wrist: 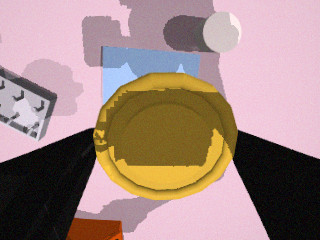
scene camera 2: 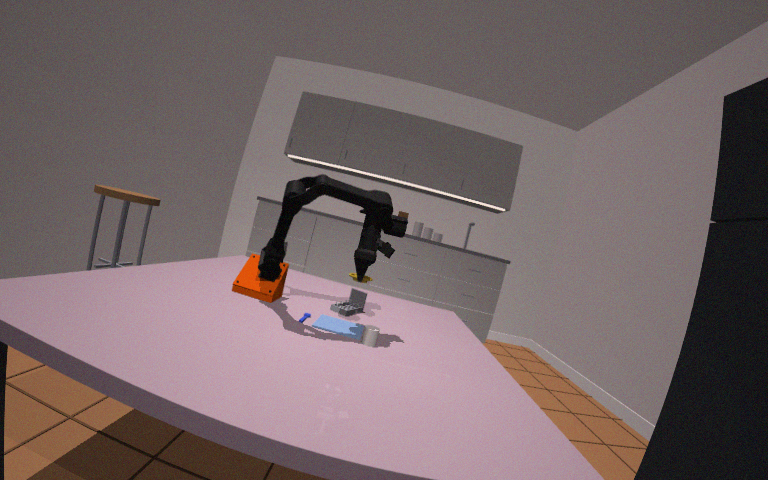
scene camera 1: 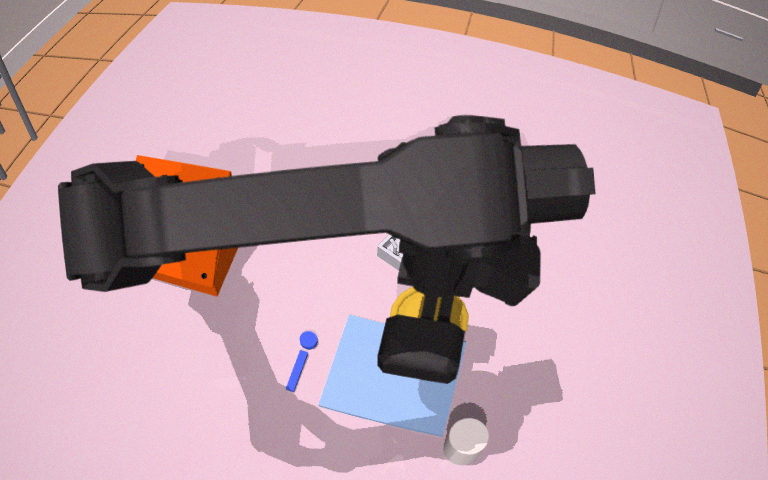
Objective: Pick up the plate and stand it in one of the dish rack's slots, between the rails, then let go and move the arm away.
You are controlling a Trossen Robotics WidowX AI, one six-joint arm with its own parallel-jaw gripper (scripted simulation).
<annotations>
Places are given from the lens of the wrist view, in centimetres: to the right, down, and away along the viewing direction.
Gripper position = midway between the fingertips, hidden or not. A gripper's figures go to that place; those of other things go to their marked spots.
my gripper [wrist: 165, 136]: 0, 1, 10
yellow plate [wrist: 165, 135]: 0, 1, 9
</annotations>
